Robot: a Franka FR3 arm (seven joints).
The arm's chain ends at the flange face. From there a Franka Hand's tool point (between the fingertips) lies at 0.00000 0.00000 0.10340 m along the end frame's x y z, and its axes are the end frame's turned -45 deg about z.
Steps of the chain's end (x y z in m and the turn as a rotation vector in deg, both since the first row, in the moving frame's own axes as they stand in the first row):
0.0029 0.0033 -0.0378 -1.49 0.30 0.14
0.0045 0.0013 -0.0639 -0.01 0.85 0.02
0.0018 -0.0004 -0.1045 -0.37 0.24 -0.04
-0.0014 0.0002 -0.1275 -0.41 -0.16 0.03
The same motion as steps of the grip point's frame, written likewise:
-0.0018 0.0067 -0.0378 -1.27 -0.84 0.14
0.0033 0.0052 -0.0639 -0.61 0.59 0.02
0.0014 0.0018 -0.1045 -0.43 -0.09 -0.04
-0.0019 -0.0005 -0.1275 -0.18 -0.40 0.03

